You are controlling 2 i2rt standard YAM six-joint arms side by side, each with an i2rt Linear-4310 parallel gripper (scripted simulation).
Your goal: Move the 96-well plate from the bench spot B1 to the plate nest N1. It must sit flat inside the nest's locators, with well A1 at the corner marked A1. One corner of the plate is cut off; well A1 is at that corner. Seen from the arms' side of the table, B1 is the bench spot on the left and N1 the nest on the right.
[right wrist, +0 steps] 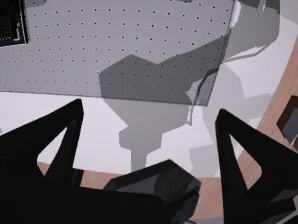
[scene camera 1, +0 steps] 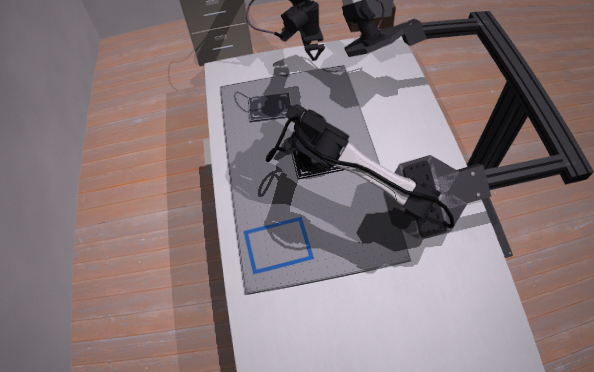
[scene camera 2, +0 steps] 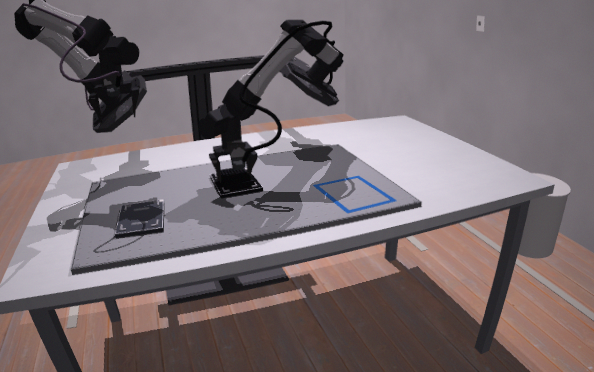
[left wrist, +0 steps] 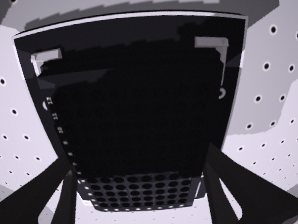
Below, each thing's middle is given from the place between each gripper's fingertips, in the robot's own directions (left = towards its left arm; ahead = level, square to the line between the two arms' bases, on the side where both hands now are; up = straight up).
Labels:
I see the black 96-well plate [left wrist: 119, 167] right at my left hand. Also, from my left hand: nest N1 [scene camera 2: 153, 213]: 27 cm to the right, 15 cm ahead, 2 cm below.
Right now my right hand is 230 mm above the nest N1, 170 mm short of it and 40 mm to the right of it. The rest, counted from my right hand: black 96-well plate 310 mm to the left, 220 mm below, 30 mm ahead.

